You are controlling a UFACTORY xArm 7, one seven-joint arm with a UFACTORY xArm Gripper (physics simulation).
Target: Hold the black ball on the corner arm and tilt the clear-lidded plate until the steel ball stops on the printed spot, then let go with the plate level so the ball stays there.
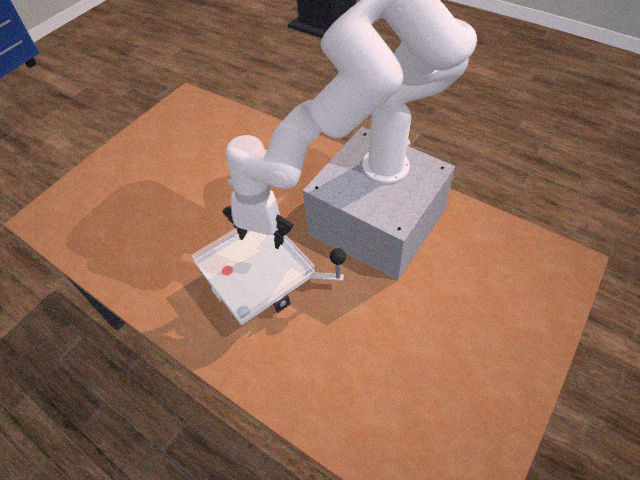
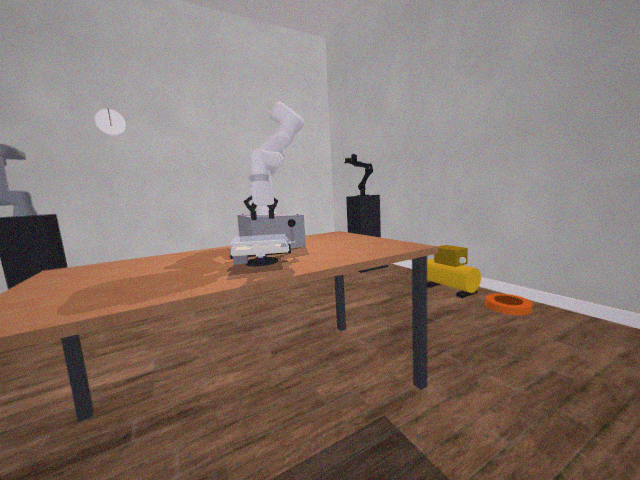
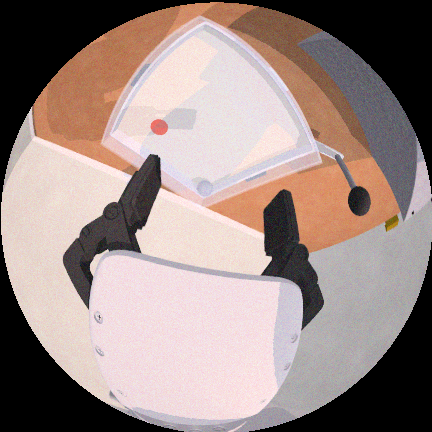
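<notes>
The clear-lidded plate [image 1: 248, 294] [image 2: 261, 251] [image 3: 240, 100] sits on its stand on the table. The steel ball [image 1: 243, 311] [image 3: 205, 188] lies in a corner of the plate, away from the red printed spot [image 1: 227, 270] [image 3: 159, 127]. The black ball [image 1: 338, 256] [image 2: 291, 222] [image 3: 359, 201] stands on a post at the end of the corner arm [image 1: 325, 276] [image 3: 327, 149]. My gripper [image 1: 260, 241] [image 2: 262, 217] [image 3: 218, 182] is open and empty, pointing down above the plate level, apart from the black ball.
The grey block [image 1: 356, 222] [image 2: 281, 224] bearing my arm stands behind the plate and close to the black ball. A small black part [image 1: 281, 303] shows beside the plate's lower side. The table [image 1: 439, 335] [image 2: 361, 246] has an edge beyond the steel ball's corner.
</notes>
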